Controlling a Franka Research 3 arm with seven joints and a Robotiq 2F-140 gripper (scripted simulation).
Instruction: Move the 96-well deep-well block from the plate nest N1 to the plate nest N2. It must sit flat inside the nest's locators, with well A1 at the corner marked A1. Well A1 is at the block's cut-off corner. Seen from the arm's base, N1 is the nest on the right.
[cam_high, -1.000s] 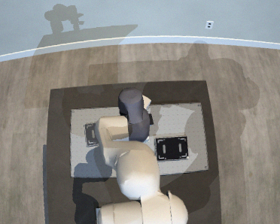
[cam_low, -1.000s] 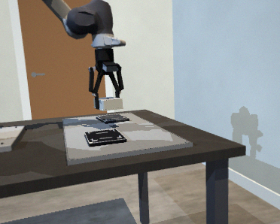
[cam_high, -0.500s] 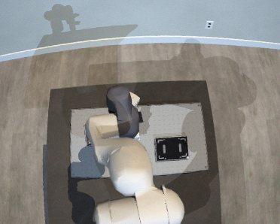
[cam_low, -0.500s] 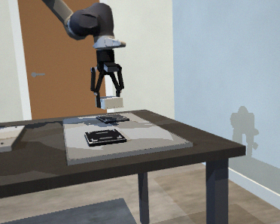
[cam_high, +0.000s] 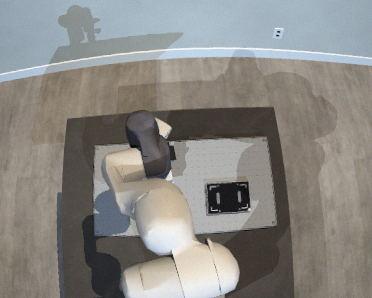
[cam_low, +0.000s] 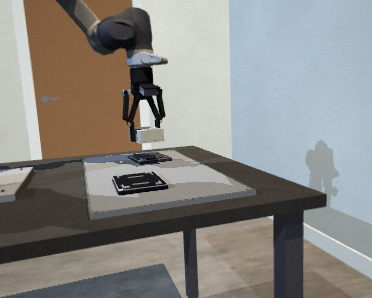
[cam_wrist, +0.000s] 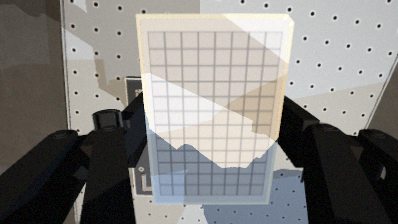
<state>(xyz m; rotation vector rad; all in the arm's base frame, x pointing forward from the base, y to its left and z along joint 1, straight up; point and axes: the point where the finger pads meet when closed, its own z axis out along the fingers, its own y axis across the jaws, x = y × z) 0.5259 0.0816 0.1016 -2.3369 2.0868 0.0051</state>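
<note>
Right now the black plate nest is 3 cm ahead of my hand, 8 cm to the left of it and 10 cm below it. The rest, counted from my hand: A1 mark (15 cm behind, 34 cm to the right, 10 cm below); then 96-well deep-well block (1 cm below).
</note>
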